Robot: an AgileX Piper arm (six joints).
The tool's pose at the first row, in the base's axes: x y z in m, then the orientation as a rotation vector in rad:
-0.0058 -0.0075 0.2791 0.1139 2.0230 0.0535
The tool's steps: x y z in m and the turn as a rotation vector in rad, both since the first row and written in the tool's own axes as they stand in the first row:
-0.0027 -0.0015 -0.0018 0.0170 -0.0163 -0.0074
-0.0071 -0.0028 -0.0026 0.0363 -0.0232 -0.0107
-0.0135 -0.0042 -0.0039 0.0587 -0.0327 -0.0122
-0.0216 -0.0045 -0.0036 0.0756 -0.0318 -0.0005
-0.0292 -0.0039 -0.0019 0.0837 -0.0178 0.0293
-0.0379 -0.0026 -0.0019 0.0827 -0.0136 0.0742
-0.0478 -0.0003 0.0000 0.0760 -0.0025 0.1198
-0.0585 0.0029 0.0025 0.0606 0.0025 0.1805
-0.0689 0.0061 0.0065 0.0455 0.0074 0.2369
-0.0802 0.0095 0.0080 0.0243 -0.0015 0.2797
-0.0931 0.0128 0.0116 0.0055 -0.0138 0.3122
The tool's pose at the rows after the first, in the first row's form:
-0.0063 -0.0093 0.2822 0.1173 2.0078 0.0306
-0.0052 -0.0110 0.2863 0.1261 2.0018 0.0087
-0.0037 -0.0130 0.2925 0.1387 1.9930 -0.0154
0.0001 -0.0142 0.2996 0.1611 1.9937 -0.0250
0.0050 -0.0144 0.3057 0.1963 2.0062 -0.0137
0.0089 -0.0140 0.3136 0.2411 2.0074 0.0159
0.0150 -0.0128 0.3218 0.2831 2.0145 0.0521
0.0221 -0.0108 0.3306 0.3348 2.0127 0.1063
0.0304 -0.0087 0.3384 0.3823 2.0099 0.1576
0.0369 -0.0065 0.3481 0.4116 1.9940 0.2052
0.0459 -0.0046 0.3584 0.4316 1.9757 0.2434

